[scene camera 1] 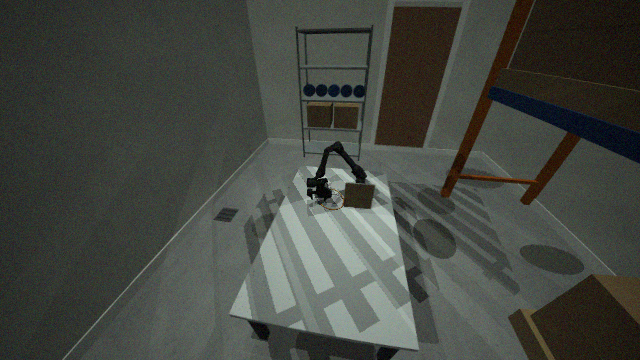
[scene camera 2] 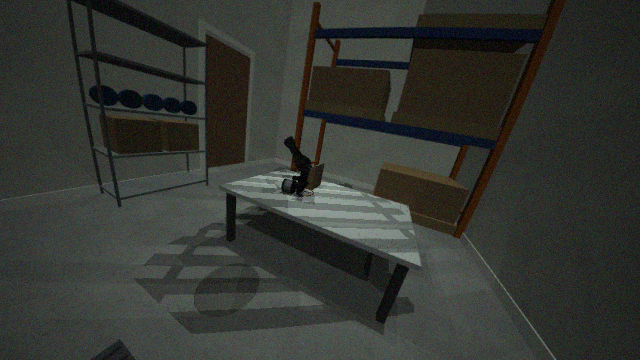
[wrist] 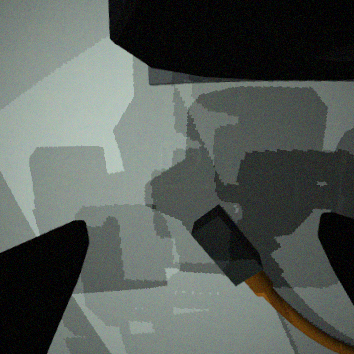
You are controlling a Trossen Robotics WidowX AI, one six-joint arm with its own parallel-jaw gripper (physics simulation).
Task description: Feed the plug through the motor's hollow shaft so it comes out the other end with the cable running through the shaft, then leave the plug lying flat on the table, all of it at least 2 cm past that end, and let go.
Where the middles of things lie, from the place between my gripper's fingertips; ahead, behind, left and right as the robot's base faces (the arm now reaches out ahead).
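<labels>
Dark grey plug (wrist: pixel 215 232): position 1 cm below my hand, 1 cm to the left of it, 1 cm behind it.
</labels>
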